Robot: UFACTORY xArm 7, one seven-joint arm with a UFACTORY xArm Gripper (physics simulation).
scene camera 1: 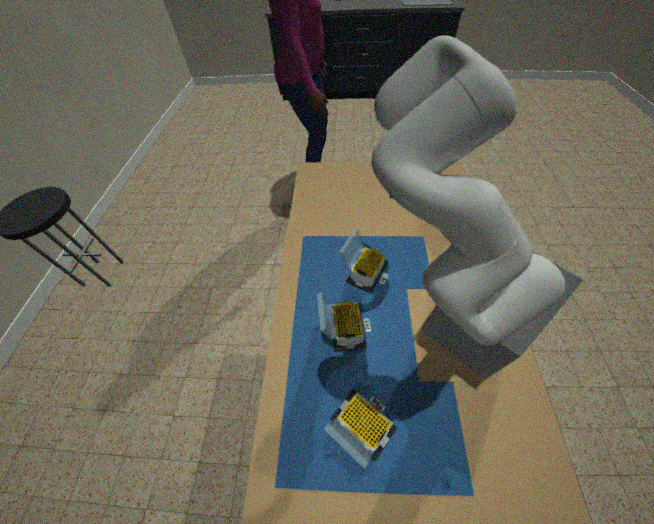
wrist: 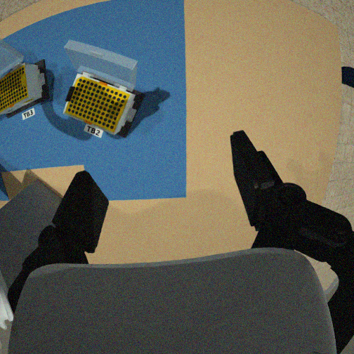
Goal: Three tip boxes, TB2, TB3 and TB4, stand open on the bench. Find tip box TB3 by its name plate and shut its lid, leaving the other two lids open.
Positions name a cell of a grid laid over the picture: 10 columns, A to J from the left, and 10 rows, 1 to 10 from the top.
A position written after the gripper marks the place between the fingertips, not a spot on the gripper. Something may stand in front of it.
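Note:
Visible: the gripper (wrist: E5); a tip box (scene camera 1: F9); a tip box (wrist: D3).

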